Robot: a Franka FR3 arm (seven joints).
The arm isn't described. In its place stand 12 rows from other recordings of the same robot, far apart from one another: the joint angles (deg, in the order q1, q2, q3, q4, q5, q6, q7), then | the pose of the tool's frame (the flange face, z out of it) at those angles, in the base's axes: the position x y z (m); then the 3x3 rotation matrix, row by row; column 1 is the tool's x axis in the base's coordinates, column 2 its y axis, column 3 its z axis.
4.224 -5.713 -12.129 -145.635 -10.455 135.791 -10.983 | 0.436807 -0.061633 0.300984; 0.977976 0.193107 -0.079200; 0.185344 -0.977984 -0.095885; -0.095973 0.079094 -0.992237
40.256 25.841 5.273 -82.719 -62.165 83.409 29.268 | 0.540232 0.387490 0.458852; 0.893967 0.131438 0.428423; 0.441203 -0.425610 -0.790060; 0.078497 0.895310 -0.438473
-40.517 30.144 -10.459 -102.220 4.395 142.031 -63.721 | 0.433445 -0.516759 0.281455; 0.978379 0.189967 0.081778; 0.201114 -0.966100 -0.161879; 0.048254 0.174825 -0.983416
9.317 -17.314 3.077 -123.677 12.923 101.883 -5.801 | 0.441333 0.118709 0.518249; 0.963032 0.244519 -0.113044; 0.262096 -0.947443 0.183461; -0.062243 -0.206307 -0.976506
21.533 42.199 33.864 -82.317 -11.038 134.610 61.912 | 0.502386 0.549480 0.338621; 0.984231 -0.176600 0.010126; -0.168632 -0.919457 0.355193; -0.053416 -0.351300 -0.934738
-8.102 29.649 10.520 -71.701 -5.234 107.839 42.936 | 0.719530 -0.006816 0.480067; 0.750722 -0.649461 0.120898; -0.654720 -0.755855 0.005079; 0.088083 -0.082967 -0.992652
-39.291 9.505 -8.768 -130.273 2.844 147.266 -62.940 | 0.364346 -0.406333 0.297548; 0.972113 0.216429 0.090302; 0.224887 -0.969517 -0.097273; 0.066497 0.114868 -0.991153
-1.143 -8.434 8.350 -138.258 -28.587 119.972 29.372 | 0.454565 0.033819 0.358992; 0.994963 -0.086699 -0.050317; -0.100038 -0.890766 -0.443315; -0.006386 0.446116 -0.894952
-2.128 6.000 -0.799 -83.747 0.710 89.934 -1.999 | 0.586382 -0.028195 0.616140; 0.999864 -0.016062 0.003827; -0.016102 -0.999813 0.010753; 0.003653 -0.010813 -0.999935
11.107 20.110 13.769 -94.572 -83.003 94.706 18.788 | 0.638972 0.165311 0.462215; 0.890818 0.172798 0.420219; 0.446846 -0.165687 -0.879134; -0.082288 0.970921 -0.224812
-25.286 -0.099 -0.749 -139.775 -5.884 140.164 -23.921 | 0.433274 -0.211760 0.303525; 0.998927 0.042292 -0.018849; 0.041011 -0.997116 -0.063854; -0.021496 0.063012 -0.997781
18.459 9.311 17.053 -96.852 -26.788 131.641 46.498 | 0.541196 0.358611 0.551168; 0.837376 0.028575 0.545880; 0.019703 -0.999562 0.022099; 0.546272 -0.007749 -0.837572
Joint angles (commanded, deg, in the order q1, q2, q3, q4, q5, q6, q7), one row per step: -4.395 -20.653 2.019 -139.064 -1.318 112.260 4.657; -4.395 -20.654 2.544 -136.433 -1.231 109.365 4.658; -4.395 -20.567 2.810 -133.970 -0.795 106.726 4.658; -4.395 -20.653 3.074 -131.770 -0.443 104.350 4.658; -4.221 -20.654 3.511 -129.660 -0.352 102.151 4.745; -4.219 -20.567 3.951 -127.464 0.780 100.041 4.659; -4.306 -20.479 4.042 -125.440 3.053 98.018 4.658; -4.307 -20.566 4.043 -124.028 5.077 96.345 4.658; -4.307 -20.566 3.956 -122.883 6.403 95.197 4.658; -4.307 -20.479 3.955 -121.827 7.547 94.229 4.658; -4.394 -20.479 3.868 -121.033 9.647 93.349 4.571; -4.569 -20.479 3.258 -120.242 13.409 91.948 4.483; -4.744 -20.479 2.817 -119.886 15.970 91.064 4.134; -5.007 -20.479 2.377 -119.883 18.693 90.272 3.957; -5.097 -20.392 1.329 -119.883 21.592 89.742 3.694; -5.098 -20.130 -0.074 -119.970 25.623 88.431 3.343; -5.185 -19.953 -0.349 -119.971 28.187 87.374 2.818; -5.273 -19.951 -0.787 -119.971 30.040 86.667 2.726
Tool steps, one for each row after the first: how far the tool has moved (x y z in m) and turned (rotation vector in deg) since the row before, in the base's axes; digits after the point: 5 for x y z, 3 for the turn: 0.00430 0.00400 0.01703 -0.126 0.273 0.390; 0.00357 0.00266 0.01556 0.296 0.253 0.022; 0.00217 0.00272 0.01520 0.221 0.085 0.087; 0.00193 0.00513 0.01414 -0.082 0.095 0.449; 0.00204 0.00563 0.01431 0.940 -0.008 0.159; 0.00129 0.00416 0.01319 2.178 0.055 -0.561; -0.00038 0.00382 0.01014 1.986 0.143 -0.390; 0.00018 0.00192 0.00804 1.348 -0.022 -0.266; 0.00053 0.00232 0.00689 1.149 -0.023 -0.119; -0.00011 0.00263 0.00582 2.128 0.031 -0.356; -0.00092 0.00075 0.00605 3.986 0.466 -1.063; -0.00073 -0.00009 0.00304 2.775 0.318 -0.468; -0.00102 -0.00046 0.00064 2.931 0.569 -0.732; 0.00001 -0.00415 0.00087 3.321 0.291 -1.129; -0.00065 -0.00400 -0.00063 4.706 1.039 -1.164; -0.00065 0.00221 -0.00006 2.871 0.618 0.142; -0.00079 -0.00060 0.00122 2.100 0.367 -0.403
